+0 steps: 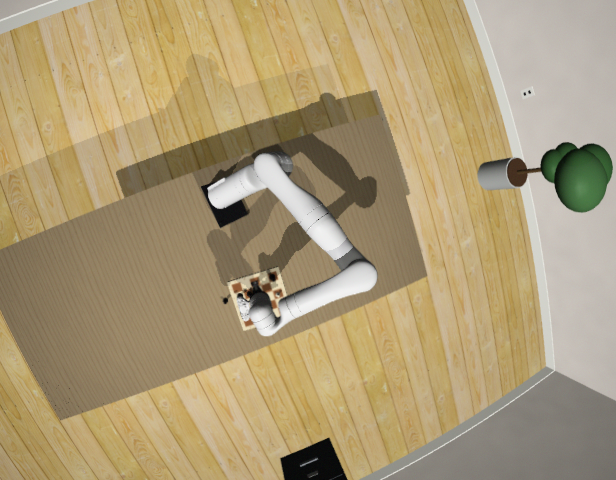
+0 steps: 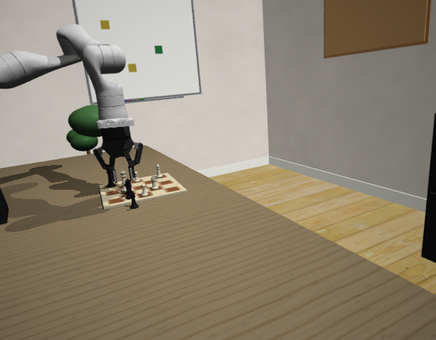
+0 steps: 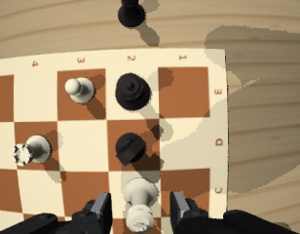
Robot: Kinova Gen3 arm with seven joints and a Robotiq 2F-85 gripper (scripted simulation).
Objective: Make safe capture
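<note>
Right now the tall white piece is 1 cm below my hand. The rest, counted from my hand: black pawn: 14 cm to the right, 3 cm below, 2 cm behind; tall black piece: 8 cm to the left, 2 cm behind, 1 cm below; chessboard: 5 cm below, 4 cm ahead, 1 cm to the right.
</note>
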